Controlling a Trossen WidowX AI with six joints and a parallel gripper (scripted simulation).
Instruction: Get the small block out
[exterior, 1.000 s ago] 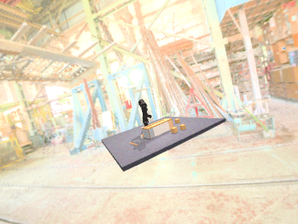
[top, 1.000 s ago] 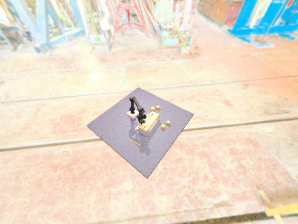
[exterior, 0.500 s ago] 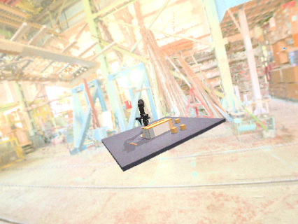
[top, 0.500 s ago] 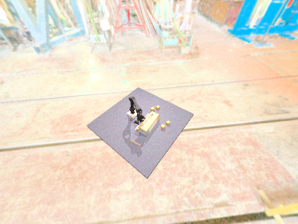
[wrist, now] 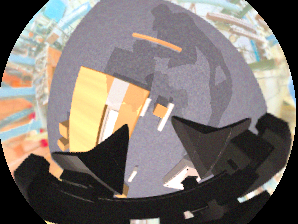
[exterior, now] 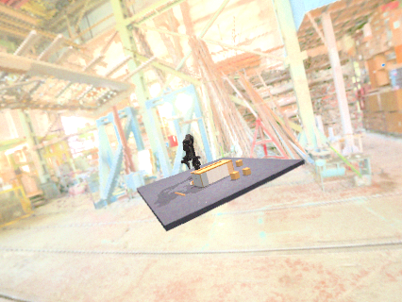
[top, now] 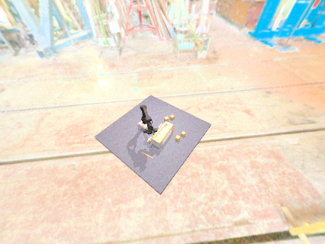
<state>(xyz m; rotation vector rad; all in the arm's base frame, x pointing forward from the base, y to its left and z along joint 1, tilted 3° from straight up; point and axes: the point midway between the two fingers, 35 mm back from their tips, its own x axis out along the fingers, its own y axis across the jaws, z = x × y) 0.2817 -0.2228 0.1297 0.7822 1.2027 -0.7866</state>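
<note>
The small orange block lies 140 mm below my gripper tip, 30 mm behind it and 10 mm to the right of it. Round my gripper tip: thin orange stick 220 mm to the right, 150 mm below, 70 mm ahead; clear-fronted box 150 mm to the left, 90 mm below, 60 mm ahead.
</note>
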